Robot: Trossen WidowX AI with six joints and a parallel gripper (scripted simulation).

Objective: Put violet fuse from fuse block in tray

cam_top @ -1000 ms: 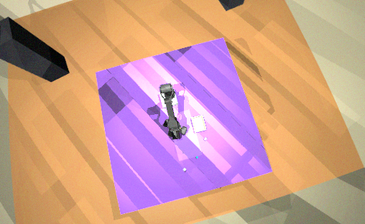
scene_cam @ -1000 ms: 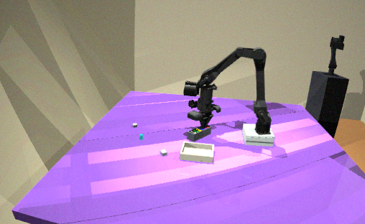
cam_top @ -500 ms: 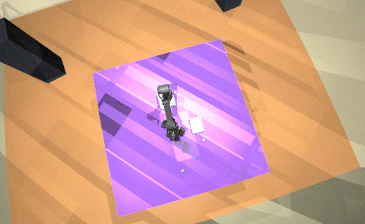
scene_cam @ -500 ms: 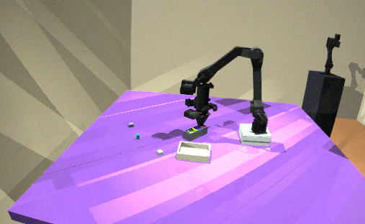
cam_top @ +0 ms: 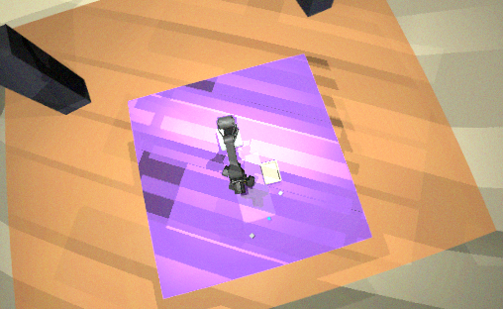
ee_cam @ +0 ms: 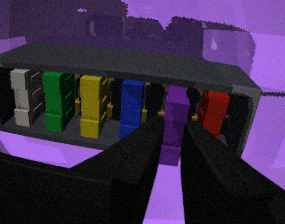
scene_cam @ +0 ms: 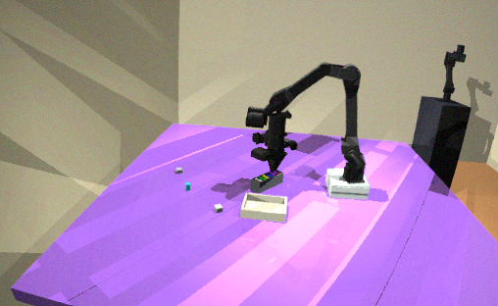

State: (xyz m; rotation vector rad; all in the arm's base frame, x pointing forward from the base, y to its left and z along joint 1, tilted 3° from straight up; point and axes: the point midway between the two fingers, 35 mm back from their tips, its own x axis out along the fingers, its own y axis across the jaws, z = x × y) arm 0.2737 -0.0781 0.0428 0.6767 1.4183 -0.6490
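My gripper tip is now 5 cm short of the beige tray, 19 cm to the right of it and 4 cm above it. From my gripper tip the other things lie so: violet fuse 1 cm below.
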